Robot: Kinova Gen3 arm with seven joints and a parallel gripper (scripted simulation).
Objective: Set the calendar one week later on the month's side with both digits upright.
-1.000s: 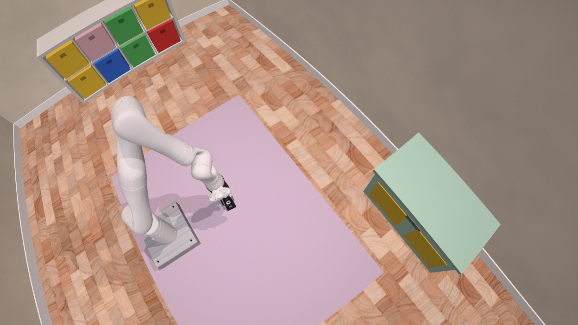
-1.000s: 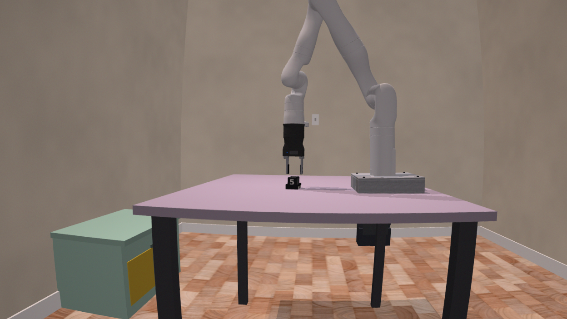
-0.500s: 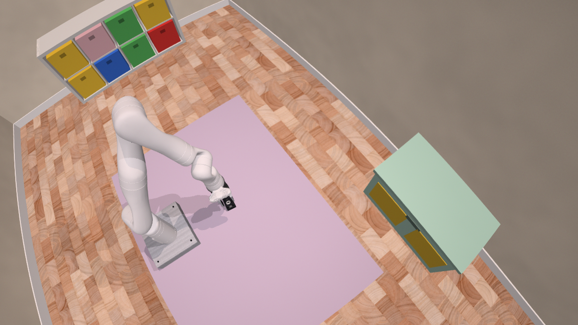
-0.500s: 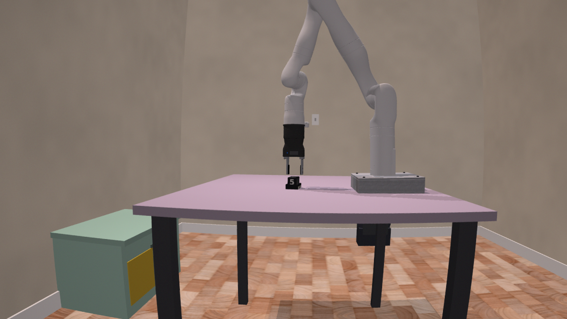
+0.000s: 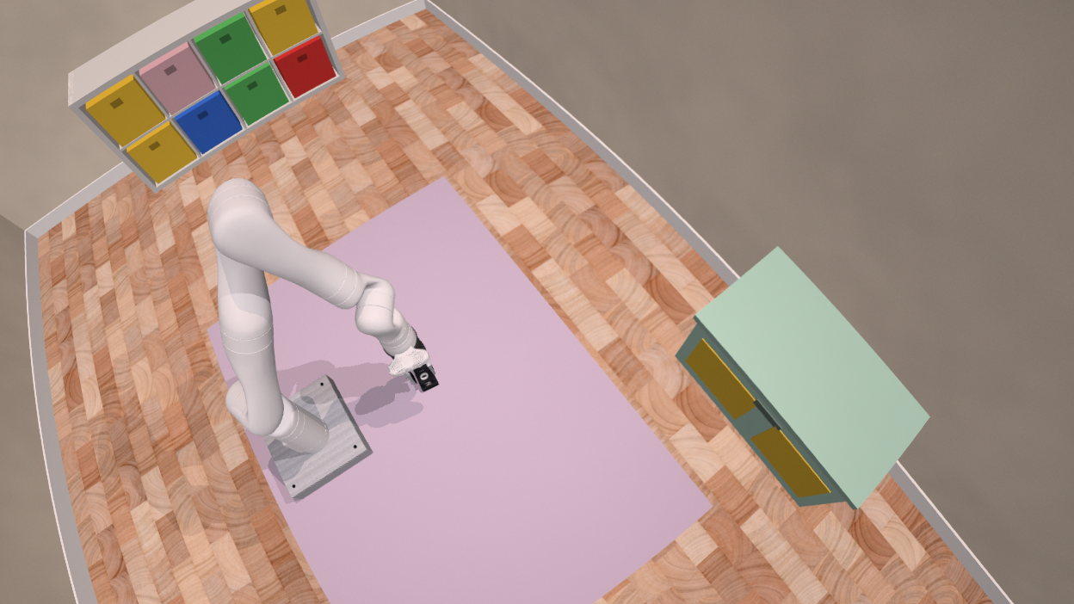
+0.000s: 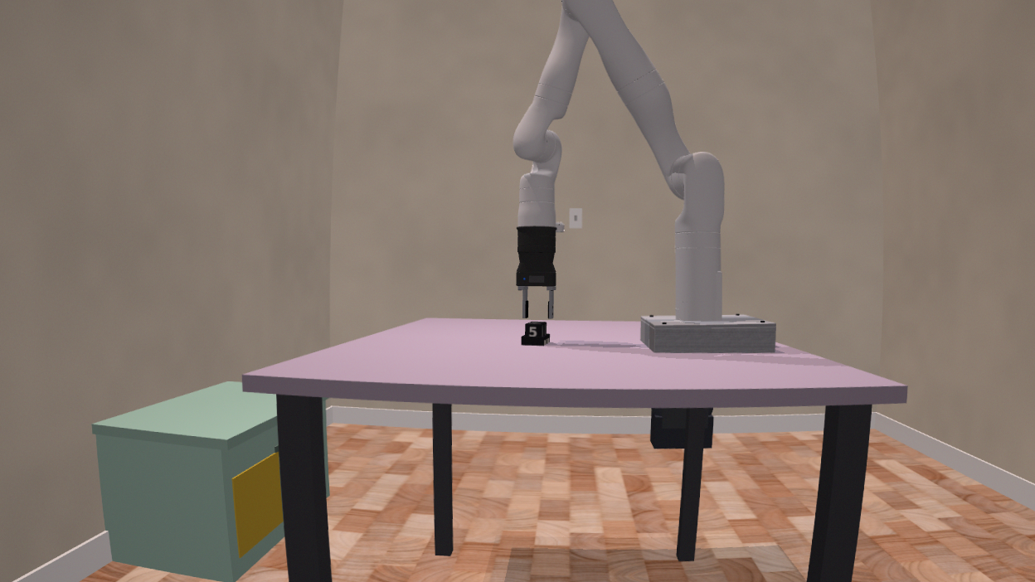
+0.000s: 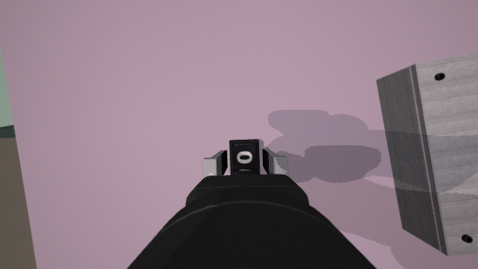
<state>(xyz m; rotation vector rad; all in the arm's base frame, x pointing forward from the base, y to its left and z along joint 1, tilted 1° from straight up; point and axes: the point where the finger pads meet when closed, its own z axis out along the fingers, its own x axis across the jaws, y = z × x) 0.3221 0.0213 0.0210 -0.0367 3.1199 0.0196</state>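
My hand is 4 cm above the cube. From my hand the other things lie so: black calendar tray: 2 cm to the left, 6 cm below.
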